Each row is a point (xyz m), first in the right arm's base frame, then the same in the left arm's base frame.
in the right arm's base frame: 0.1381 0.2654 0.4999
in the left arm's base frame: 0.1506 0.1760 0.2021
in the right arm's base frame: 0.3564 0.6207 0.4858
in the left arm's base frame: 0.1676 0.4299 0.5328
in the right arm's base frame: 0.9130 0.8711 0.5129
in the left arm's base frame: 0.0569 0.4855 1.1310
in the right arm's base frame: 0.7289 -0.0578 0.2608
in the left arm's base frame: 0.2084 -0.3640 0.6665
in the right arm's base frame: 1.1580 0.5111 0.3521
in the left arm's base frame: 0.1084 0.0403 1.2519
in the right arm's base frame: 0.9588 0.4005 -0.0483
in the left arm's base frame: 0.5225 -0.0803 1.0900
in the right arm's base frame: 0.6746 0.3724 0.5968
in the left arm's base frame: -0.0435 0.1205 0.7197
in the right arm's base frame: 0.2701 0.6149 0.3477
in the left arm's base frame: 0.3188 0.4239 0.4723
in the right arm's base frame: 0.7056 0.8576 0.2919
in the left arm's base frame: 0.3133 0.4945 0.9690
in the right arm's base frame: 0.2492 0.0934 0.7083
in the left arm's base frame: -0.0991 0.0246 0.2108
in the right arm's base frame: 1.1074 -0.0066 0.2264
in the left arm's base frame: 0.1672 -0.4470 1.0387
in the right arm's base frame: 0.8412 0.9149 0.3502
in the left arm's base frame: 0.2358 0.5154 1.1055
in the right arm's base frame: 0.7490 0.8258 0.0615
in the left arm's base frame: 0.5220 0.4031 1.0327
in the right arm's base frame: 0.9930 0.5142 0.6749
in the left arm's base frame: -0.1675 0.1640 1.0518
